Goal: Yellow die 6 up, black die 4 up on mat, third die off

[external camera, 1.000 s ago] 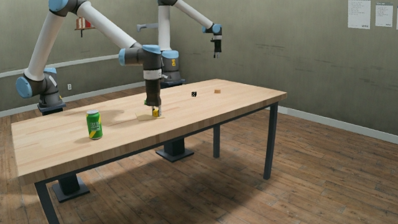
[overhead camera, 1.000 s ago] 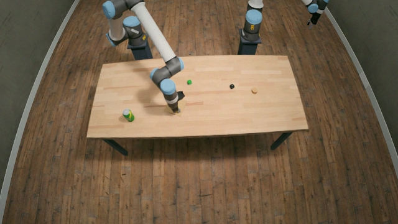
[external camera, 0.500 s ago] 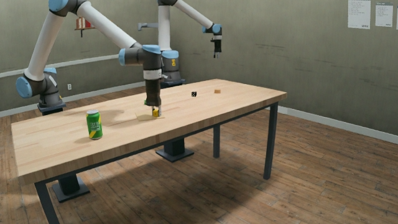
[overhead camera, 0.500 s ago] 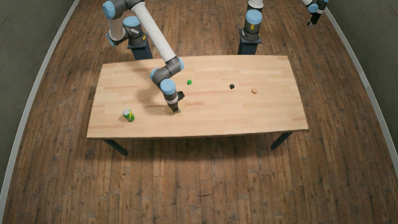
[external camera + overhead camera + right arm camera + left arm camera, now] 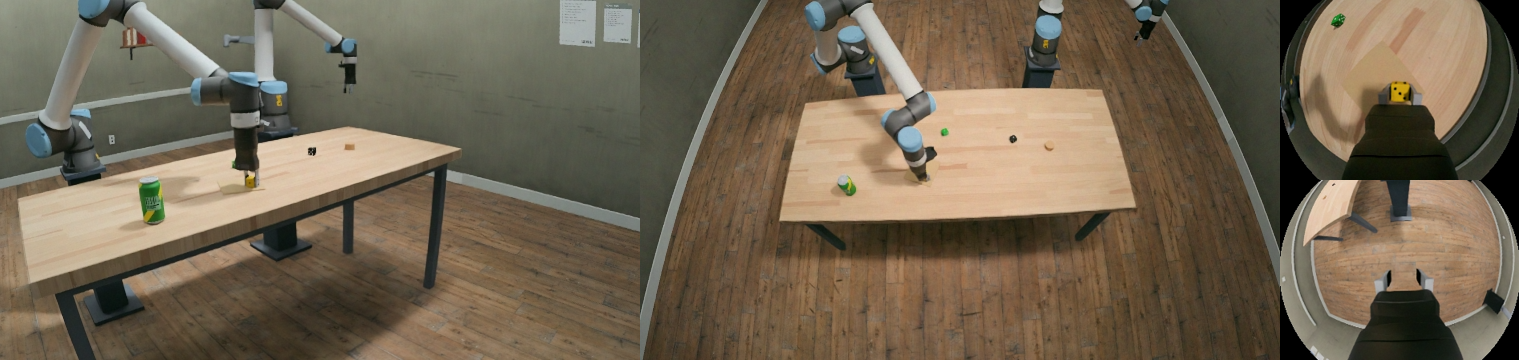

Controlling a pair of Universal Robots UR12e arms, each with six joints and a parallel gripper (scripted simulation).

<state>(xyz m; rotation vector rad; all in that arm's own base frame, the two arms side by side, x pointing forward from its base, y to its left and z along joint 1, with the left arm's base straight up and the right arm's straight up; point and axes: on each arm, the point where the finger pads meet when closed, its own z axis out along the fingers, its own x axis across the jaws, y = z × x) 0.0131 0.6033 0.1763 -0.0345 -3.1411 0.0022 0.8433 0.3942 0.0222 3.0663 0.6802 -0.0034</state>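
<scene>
Right now the yellow die is right at my right hand. From my right hand the other things lie so: black die (190 mm behind, 430 mm to the left, 10 mm below); then green die (240 mm behind, 90 mm to the left, 10 mm below); then tan mat (40 mm behind, 20 mm to the right, 20 mm below).
</scene>
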